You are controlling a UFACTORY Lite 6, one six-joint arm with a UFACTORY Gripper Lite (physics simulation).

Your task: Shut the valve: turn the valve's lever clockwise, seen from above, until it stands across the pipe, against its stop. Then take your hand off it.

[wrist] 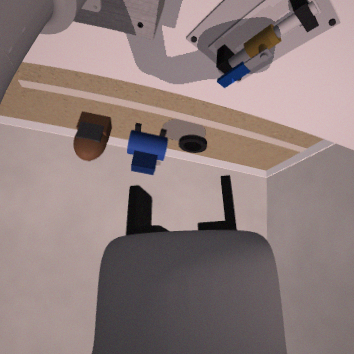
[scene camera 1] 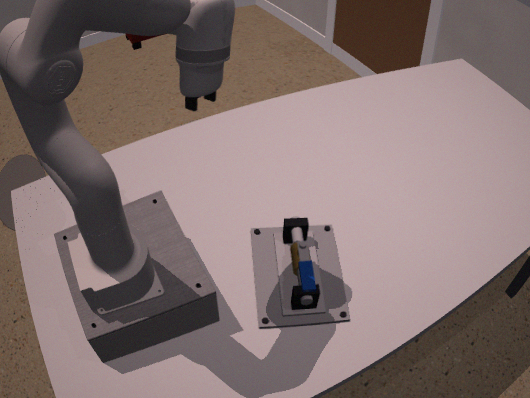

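The valve has a brass body (scene camera 1: 295,258) (wrist: 263,41) on a pale pipe (scene camera 1: 297,233) (wrist: 295,19), held between two black blocks on a grey plate (scene camera 1: 265,280) (wrist: 204,31). Its lever has a blue handle (scene camera 1: 307,275) (wrist: 233,75). The lever lies along the pipe, with the handle toward the near block in the scene view. My gripper (scene camera 1: 201,100) (wrist: 182,182) is open and empty, with its two black fingers apart. It is high above the table, well away from the lever and behind it to the left in the scene view. It touches nothing.
The arm's base stands on a grey metal block (scene camera 1: 200,270) (wrist: 120,25) to the left of the valve. The white table (scene camera 1: 400,150) bears both. Beyond the table in the wrist view are a blue object (wrist: 147,146), a brown object (wrist: 91,137) and a black ring-like object (wrist: 182,143).
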